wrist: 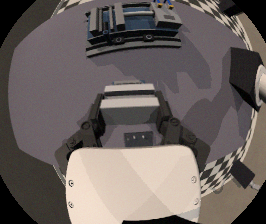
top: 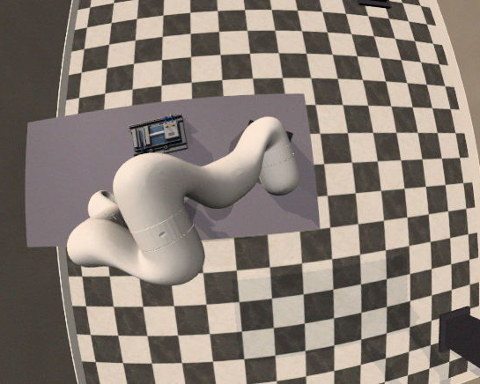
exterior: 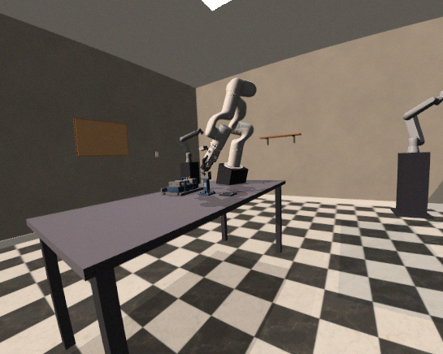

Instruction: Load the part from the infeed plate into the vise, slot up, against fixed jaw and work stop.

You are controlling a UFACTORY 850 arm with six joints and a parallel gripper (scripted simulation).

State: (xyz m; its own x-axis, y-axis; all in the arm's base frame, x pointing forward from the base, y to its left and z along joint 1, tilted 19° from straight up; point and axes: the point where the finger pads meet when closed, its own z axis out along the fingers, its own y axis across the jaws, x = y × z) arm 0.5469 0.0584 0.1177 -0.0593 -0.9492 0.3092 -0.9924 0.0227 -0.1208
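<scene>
My gripper is now 10 mm to the left of the part and 10 mm above it. From my hand the other things lie so: vise: 10 mm behind, 240 mm to the right, 160 mm below; then air cylinder rod: 30 mm behind, 240 mm to the right, 120 mm below.
</scene>
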